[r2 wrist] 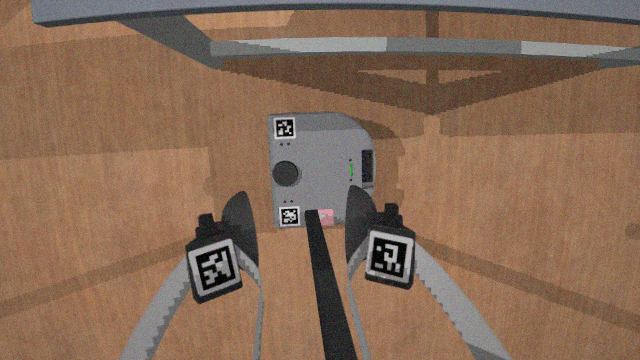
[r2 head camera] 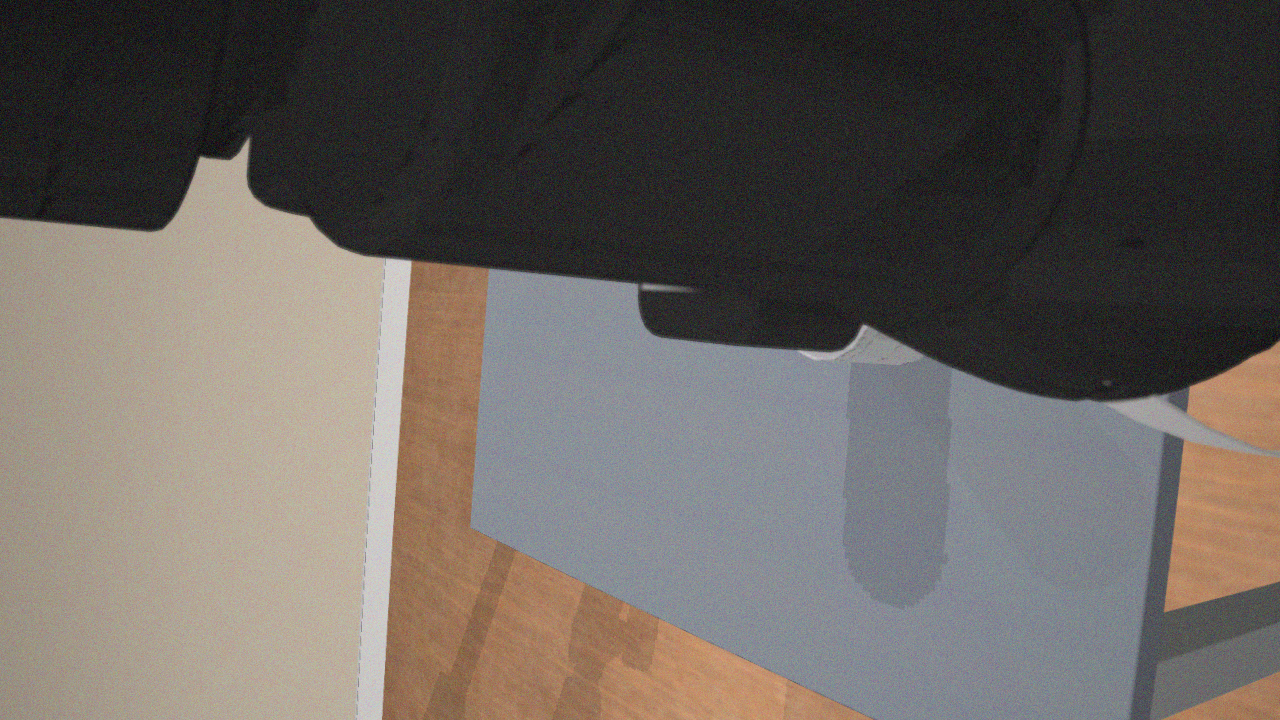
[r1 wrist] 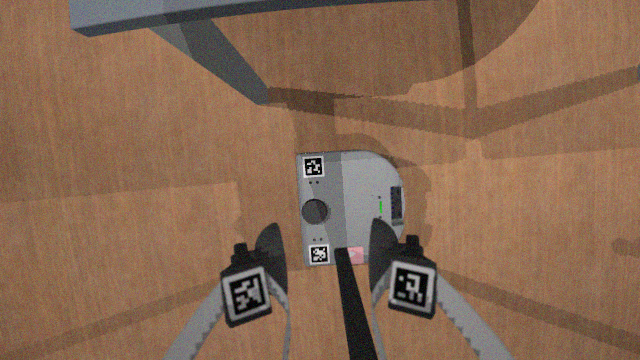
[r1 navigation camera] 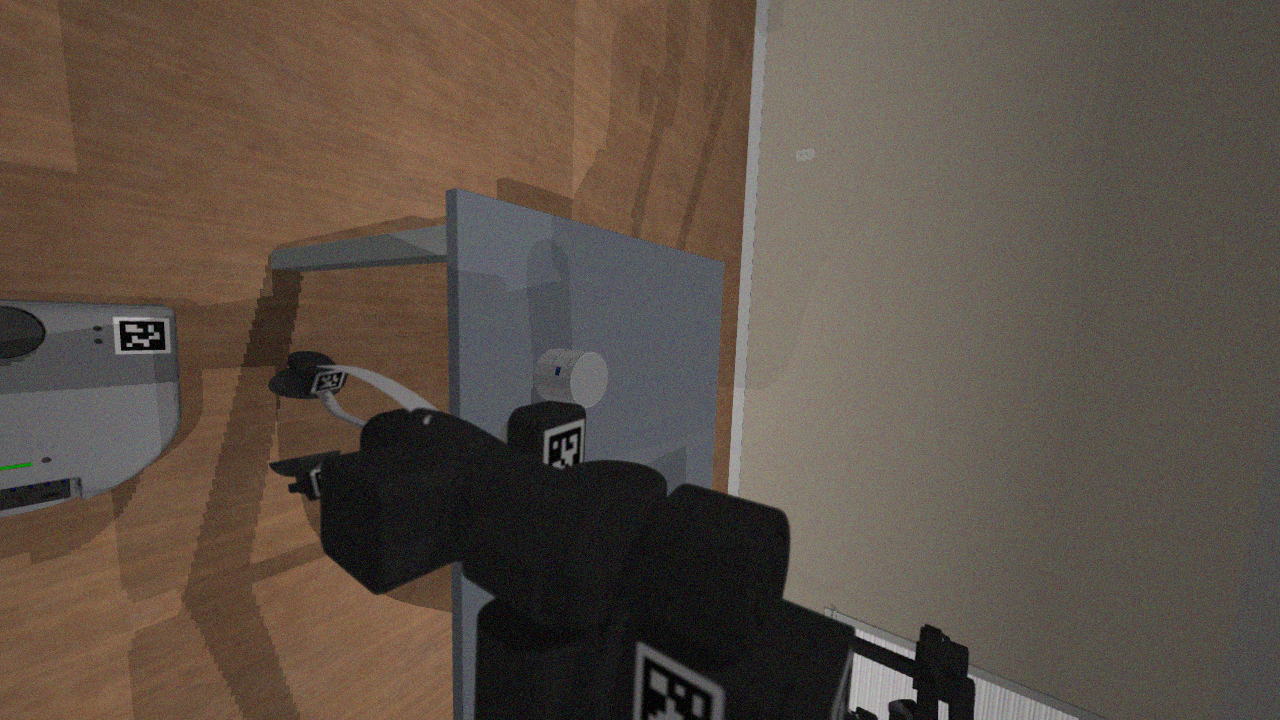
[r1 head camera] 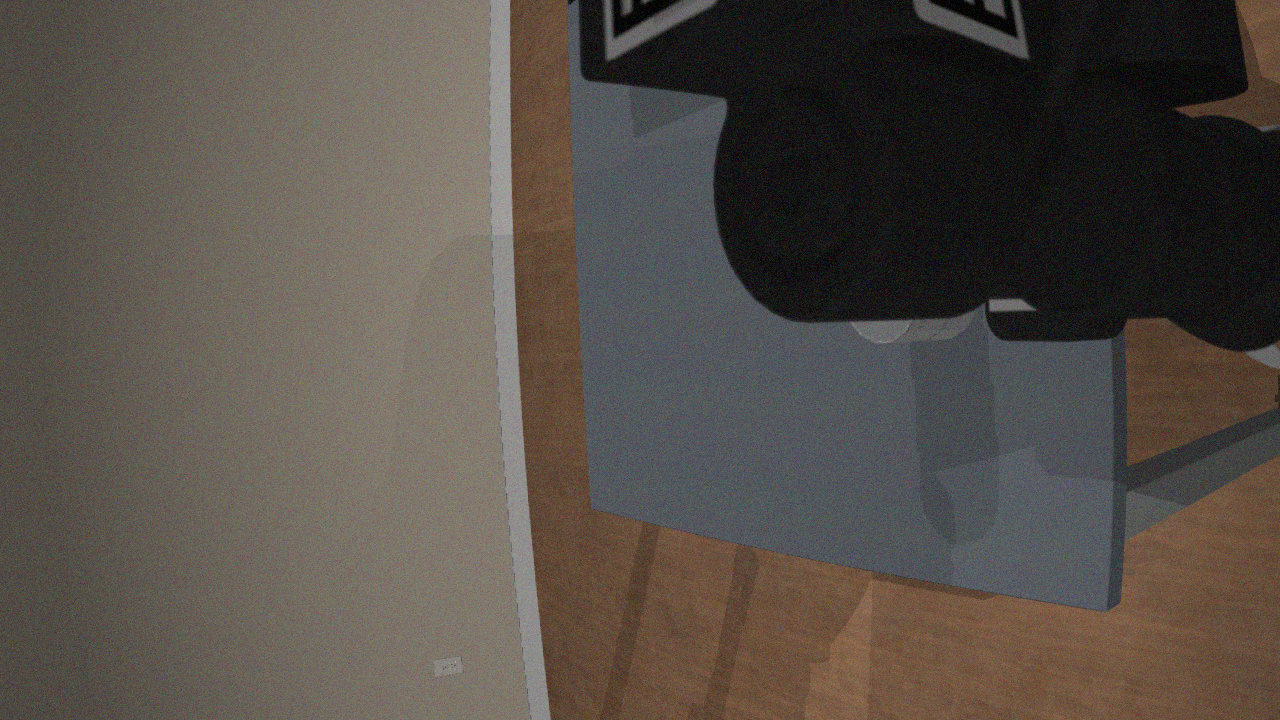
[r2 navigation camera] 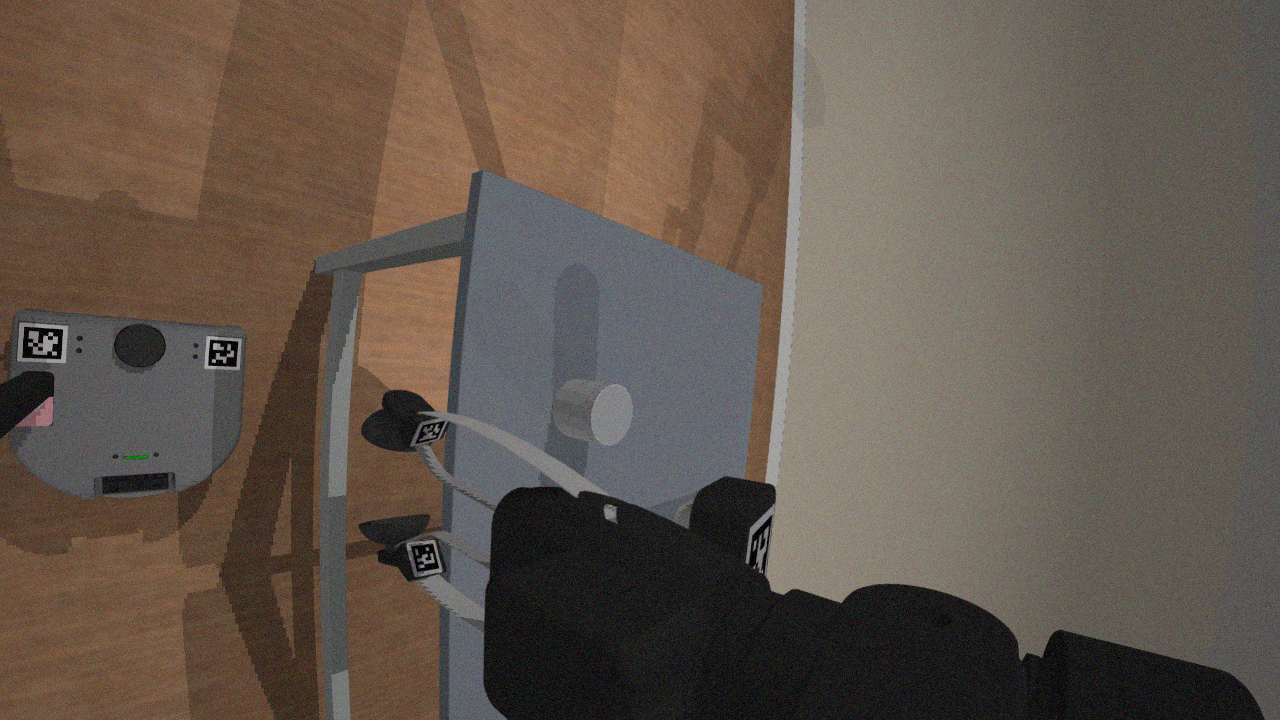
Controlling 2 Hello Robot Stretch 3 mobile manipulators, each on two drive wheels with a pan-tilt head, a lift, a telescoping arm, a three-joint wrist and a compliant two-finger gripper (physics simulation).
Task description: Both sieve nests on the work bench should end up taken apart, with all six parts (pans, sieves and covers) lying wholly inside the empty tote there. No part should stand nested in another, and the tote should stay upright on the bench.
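In r1's views a grey-blue bench (r1 head camera: 760,429) (r1 navigation camera: 644,313) (r1 wrist: 115,11) bears a pale cylinder (r1 head camera: 886,331) (r1 navigation camera: 572,377), mostly hidden by the wrist in the head view. In r2's views a grey-blue bench (r2 head camera: 680,465) (r2 navigation camera: 680,331) bears a pale cylinder (r2 head camera: 881,347) (r2 navigation camera: 592,411). Each may be a sieve nest; I cannot tell its parts apart. The tote does not show. My r1 gripper (r1 navigation camera: 306,422) (r1 wrist: 327,250) is open and empty beside the bench, over the floor. My r2 gripper (r2 navigation camera: 393,477) (r2 wrist: 301,220) is open and empty, also off the bench's front edge.
r1's base (r1 navigation camera: 89,398) (r1 wrist: 360,200) and r2's base (r2 navigation camera: 134,402) (r2 wrist: 320,155) stand in front of the benches. A lower rail (r2 navigation camera: 338,402) (r2 wrist: 450,46) runs under r2's bench. Walls (r1 head camera: 268,358) (r1 navigation camera: 984,313) (r2 head camera: 179,447) (r2 navigation camera: 984,313) rise behind. A white ribbed panel (r1 navigation camera: 881,685) shows beside r1's arm.
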